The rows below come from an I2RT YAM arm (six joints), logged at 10 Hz.
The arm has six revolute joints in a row. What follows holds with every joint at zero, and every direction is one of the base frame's.
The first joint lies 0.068 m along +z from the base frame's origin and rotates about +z.
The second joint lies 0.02 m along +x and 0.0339 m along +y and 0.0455 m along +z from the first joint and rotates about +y.
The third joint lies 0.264 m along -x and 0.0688 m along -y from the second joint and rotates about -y.
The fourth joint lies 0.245 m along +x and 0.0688 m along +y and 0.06 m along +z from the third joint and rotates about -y.
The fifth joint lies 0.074 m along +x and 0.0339 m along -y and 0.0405 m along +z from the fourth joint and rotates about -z.
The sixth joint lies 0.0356 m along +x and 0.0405 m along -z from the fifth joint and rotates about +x.
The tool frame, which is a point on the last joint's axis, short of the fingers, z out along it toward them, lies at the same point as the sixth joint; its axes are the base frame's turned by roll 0, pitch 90 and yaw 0 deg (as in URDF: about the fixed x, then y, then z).
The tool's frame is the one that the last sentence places.
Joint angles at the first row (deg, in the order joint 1, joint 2, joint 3, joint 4, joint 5, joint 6):
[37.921, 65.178, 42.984, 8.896, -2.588, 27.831]
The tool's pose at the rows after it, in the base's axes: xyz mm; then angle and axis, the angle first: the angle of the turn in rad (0 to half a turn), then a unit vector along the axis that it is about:
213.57 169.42 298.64 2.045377 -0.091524 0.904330 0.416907
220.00 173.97 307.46 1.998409 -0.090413 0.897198 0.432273
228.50 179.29 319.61 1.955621 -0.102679 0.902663 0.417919
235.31 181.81 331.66 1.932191 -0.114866 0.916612 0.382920
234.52 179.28 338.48 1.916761 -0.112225 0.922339 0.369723
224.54 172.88 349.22 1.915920 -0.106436 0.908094 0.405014
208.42 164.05 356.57 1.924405 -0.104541 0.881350 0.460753
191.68 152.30 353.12 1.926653 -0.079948 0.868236 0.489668
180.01 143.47 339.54 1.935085 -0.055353 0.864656 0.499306
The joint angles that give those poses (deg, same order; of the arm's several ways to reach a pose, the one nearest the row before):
[38.177, 66.687, 44.957, 9.968, -1.890, 28.156]
[38.146, 68.281, 46.586, 13.045, -1.494, 27.921]
[38.095, 70.329, 50.271, 12.289, -0.198, 25.289]
[37.900, 71.755, 54.457, 8.371, 1.745, 22.122]
[37.761, 71.187, 55.655, 6.541, 3.030, 21.299]
[37.732, 68.291, 55.317, 6.151, 1.097, 23.388]
[37.893, 63.920, 53.018, 7.431, -2.341, 26.567]
[38.137, 58.883, 48.840, 8.605, -2.284, 29.842]
[38.365, 55.019, 43.922, 10.056, -1.231, 32.248]

